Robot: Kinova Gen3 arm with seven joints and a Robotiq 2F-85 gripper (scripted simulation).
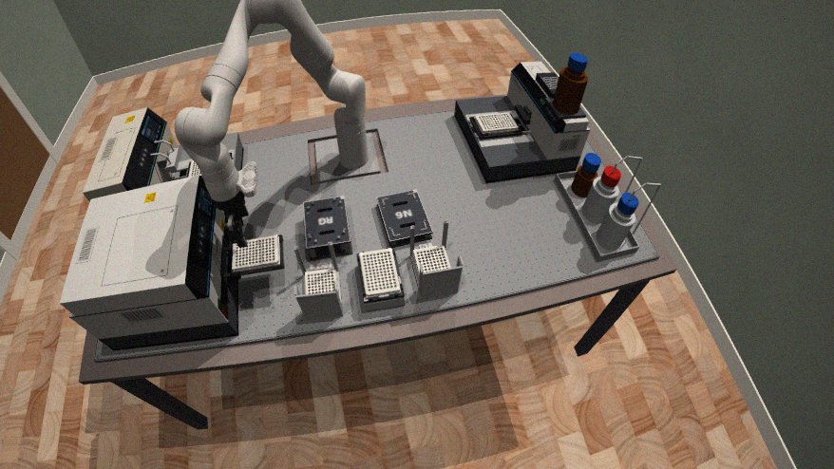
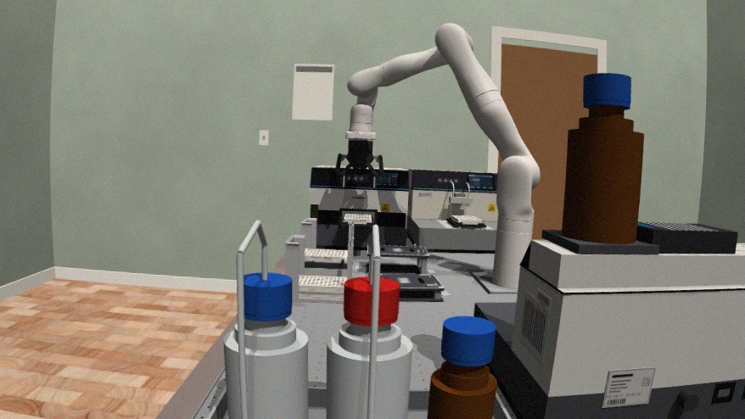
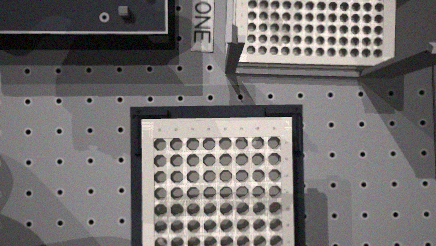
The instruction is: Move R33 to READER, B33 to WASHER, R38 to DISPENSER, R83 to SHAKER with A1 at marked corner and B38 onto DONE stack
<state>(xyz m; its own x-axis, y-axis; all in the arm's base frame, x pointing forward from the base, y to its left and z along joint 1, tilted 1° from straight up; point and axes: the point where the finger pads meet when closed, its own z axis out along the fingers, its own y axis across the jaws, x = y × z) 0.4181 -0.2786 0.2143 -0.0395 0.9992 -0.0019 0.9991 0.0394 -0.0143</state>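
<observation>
Right now the dark reader tray is 11 cm below my hand. The rest, counted from my hand: regrip nest RG 18 cm to the left, 16 cm below, 12 cm behind; then reader housing 29 cm to the right, 2 cm above, 1 cm ahead; then washer nest 37 cm behind, 19 cm to the right, 13 cm below.
</observation>
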